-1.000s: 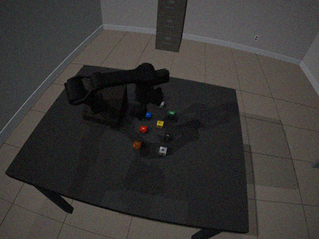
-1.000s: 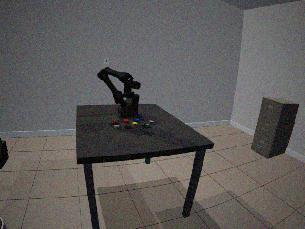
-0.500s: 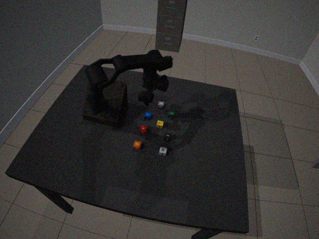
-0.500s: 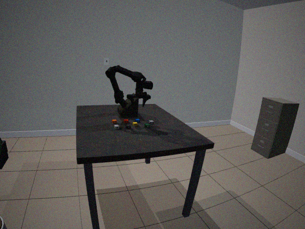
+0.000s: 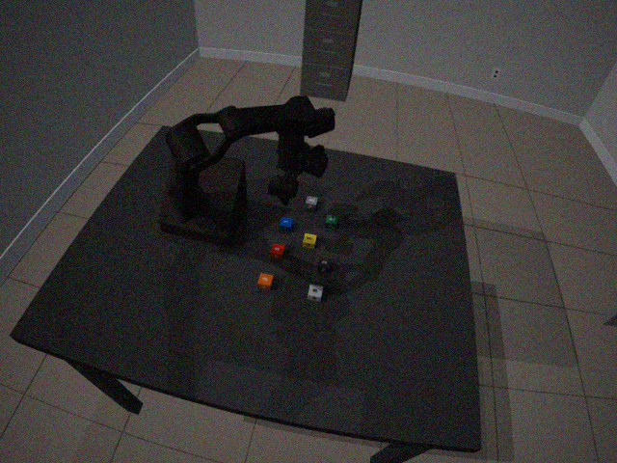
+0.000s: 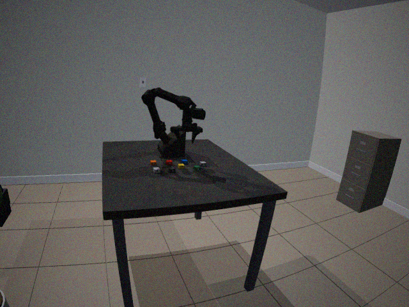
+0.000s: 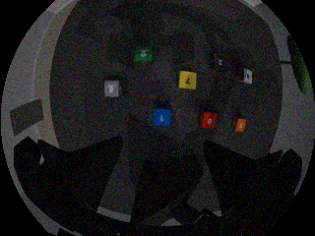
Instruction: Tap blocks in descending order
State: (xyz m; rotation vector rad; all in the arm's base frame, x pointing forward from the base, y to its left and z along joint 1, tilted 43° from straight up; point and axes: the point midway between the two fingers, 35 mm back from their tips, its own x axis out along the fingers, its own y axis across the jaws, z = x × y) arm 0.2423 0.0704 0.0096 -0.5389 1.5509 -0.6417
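My gripper tip is 120 mm short of the green block, 120 mm above it and 40 mm to the right of it. Also, from my gripper tip: red block 120 mm below, 100 mm to the right, 10 mm behind; then yellow block 120 mm below, 70 mm ahead, 40 mm to the right; then blue block 120 mm below, 10 mm behind.
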